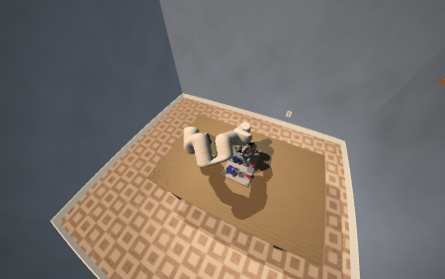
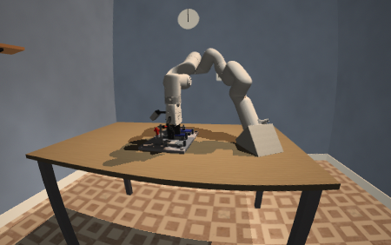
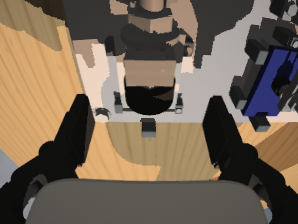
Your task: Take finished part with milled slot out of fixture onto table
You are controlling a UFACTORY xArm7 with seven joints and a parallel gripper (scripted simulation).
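Right now the finished part is 40 mm below my hand and 10 mm behind it. Also, from my hand: grey fixture plate (110 mm to the right, 60 mm below, 60 mm ahead).
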